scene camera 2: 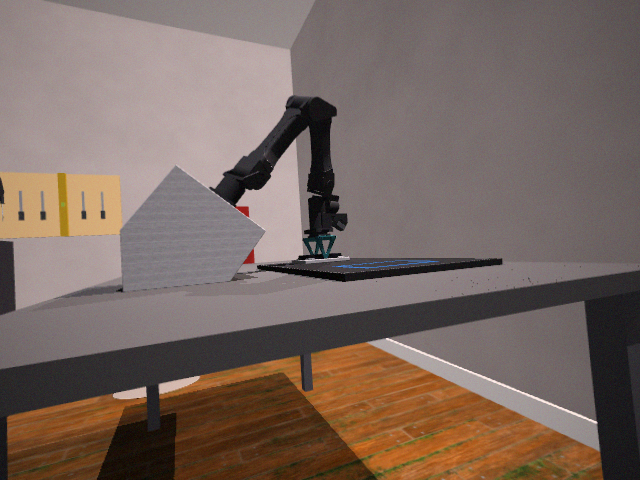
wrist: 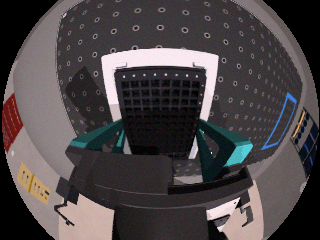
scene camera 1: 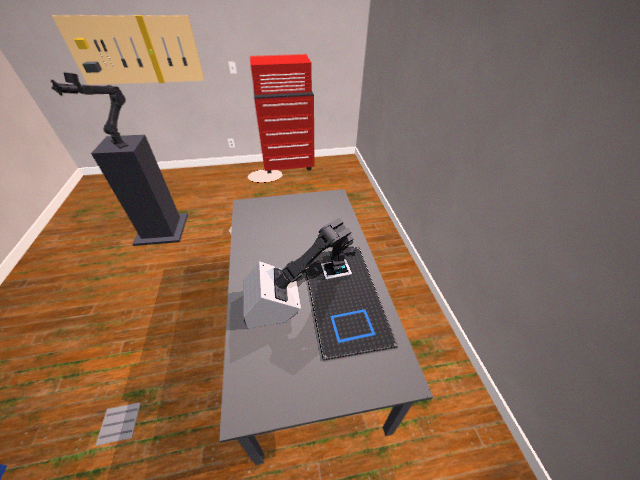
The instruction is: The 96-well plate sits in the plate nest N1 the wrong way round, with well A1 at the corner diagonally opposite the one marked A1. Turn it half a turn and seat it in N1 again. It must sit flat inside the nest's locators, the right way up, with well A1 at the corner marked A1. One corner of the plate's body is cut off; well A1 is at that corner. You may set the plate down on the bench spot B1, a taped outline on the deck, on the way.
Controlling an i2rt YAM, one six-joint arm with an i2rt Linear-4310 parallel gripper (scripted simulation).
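My gripper is visible to me, and the wrist view shows it too. I can also see a dark 96-well plate, and a white plate nest N1 is there in my sight as well.
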